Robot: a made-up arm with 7 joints. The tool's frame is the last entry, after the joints.
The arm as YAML. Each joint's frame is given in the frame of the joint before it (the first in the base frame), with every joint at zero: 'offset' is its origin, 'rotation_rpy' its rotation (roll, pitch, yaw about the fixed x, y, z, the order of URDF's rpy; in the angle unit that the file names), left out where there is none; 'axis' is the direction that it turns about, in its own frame. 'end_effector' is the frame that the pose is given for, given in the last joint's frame.
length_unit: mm
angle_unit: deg
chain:
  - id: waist
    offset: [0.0, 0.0, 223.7]
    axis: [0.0, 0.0, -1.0]
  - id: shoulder
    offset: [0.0, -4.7, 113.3]
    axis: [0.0, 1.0, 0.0]
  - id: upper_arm
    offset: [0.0, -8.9, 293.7]
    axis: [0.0, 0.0, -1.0]
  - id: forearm
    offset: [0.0, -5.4, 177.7]
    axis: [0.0, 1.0, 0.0]
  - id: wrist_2
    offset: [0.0, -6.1, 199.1]
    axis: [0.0, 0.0, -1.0]
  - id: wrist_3
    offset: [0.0, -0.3, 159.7]
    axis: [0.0, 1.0, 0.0]
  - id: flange
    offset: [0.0, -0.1, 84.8]
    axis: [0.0, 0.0, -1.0]
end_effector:
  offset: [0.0, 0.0, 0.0]
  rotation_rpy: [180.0, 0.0, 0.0]
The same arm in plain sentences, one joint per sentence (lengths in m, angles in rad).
The arm has seven revolute joints in a row. What follows holds with every joint at zero, and every direction is one of the base frame's. The first joint sits 0.2237 m along +z from the base frame's origin and turns about -z. The second joint sits 0.0047 m along -y and 0.1133 m along +z from the first joint and turns about +y. The third joint sits 0.0089 m along -y and 0.2937 m along +z from the second joint and turns about -z. The fourth joint sits 0.0054 m along -y and 0.1777 m along +z from the third joint and turns about +y. The fifth joint sits 0.0061 m along -y and 0.1991 m along +z from the fourth joint and turns about -z. The sixth joint sits 0.0003 m along -y and 0.1597 m along +z from the fifth joint and turns about +y. The seventh joint sits 0.0001 m along -y and 0.0848 m along +z from the sixth joint and turns about -z. The tool frame, which is the frame that the pose is given for, sits at the same point as the seventh joint; its axes are the base frame's turned by roll 3.1416, pitch 0 and yaw 0 rad (as in URDF: about the fixed x, then y, then z).
